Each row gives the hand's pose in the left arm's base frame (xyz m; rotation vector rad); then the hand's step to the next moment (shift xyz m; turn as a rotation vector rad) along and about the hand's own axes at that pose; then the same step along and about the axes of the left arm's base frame.
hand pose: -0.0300 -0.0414 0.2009 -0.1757 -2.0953 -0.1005
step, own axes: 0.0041 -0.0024 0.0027 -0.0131 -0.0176 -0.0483
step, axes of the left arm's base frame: -0.0047 -0.0016 0.0022 0.0447 -0.0254 0.0131
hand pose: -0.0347 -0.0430 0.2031 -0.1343 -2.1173 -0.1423
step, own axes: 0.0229 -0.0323 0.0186 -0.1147 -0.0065 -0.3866
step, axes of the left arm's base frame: -0.0325 -0.0281 0.0083 0.3834 -0.0710 0.1032
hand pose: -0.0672 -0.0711 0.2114 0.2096 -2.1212 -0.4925
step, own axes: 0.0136 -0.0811 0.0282 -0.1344 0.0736 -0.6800
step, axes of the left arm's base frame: -0.0339 -0.0704 -0.0380 0.6395 -0.0701 0.2684
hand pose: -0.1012 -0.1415 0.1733 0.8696 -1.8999 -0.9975
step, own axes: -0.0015 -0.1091 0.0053 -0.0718 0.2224 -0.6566
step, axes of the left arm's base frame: 0.0179 -0.0464 -0.0973 0.5616 -0.0477 0.4100
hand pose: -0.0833 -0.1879 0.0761 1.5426 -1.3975 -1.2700
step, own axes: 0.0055 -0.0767 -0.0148 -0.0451 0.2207 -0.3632
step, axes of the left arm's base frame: 0.0370 0.0070 -0.0687 0.2814 -0.0391 0.3193
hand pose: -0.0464 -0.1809 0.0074 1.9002 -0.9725 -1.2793
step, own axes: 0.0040 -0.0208 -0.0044 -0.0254 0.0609 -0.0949
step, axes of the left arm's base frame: 0.0098 0.0079 -0.0176 0.0694 -0.0003 0.0924
